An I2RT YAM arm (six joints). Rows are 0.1 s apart.
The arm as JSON. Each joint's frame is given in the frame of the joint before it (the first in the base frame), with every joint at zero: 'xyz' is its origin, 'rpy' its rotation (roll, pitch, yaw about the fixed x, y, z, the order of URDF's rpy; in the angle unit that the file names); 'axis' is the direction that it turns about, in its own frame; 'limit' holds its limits. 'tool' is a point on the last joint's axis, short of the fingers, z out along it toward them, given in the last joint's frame.
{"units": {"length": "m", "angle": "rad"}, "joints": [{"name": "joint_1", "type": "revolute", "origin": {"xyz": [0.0, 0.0, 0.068], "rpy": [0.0, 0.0, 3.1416]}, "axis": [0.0, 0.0, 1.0], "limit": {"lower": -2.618, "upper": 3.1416}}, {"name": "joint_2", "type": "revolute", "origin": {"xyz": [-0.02, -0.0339, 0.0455], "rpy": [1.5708, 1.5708, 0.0]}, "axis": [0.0, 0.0, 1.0], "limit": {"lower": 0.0, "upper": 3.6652}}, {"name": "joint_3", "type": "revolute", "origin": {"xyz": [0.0, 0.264, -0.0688], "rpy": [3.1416, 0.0, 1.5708]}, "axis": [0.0, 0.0, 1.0], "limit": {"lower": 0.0, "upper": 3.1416}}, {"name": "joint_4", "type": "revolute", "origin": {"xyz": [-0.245, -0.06, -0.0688], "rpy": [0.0, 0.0, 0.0]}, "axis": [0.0, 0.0, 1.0], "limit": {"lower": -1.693, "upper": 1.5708}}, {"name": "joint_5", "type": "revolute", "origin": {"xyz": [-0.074, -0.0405, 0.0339], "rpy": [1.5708, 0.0, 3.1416]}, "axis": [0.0, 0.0, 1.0], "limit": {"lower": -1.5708, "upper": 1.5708}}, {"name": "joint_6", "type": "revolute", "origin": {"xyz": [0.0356, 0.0, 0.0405], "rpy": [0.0, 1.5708, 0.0]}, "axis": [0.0, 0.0, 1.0], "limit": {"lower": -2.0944, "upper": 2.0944}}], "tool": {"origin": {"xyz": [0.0, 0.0, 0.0], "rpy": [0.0, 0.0, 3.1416]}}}
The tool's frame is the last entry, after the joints.
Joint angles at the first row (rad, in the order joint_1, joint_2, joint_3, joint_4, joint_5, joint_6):
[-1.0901 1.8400 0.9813 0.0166 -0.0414 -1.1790]
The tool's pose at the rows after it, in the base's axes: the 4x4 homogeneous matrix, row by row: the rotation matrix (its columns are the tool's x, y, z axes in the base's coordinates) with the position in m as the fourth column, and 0 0 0 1 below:
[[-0.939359 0.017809 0.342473 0.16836], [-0.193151 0.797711 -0.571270 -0.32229], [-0.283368 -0.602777 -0.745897 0.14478], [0 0 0 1]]
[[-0.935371 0.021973 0.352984 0.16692], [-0.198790 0.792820 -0.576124 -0.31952], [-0.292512 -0.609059 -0.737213 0.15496], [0 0 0 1]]
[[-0.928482 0.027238 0.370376 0.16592], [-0.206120 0.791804 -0.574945 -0.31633], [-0.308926 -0.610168 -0.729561 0.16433], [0 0 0 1]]
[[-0.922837 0.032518 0.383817 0.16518], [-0.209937 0.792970 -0.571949 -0.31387], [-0.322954 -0.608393 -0.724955 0.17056], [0 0 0 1]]
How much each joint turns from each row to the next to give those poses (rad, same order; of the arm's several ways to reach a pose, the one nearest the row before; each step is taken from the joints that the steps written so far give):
[-0.0034 -0.0278 -0.0133 -0.0153 -0.0004 0.0008]
[-0.0008 -0.0347 -0.0004 -0.0217 -0.0076 0.0012]
[0.0000 -0.0324 0.0000 -0.0221 -0.0160 0.0049]
[0.0000 -0.0222 0.0000 -0.0164 -0.0134 0.0061]

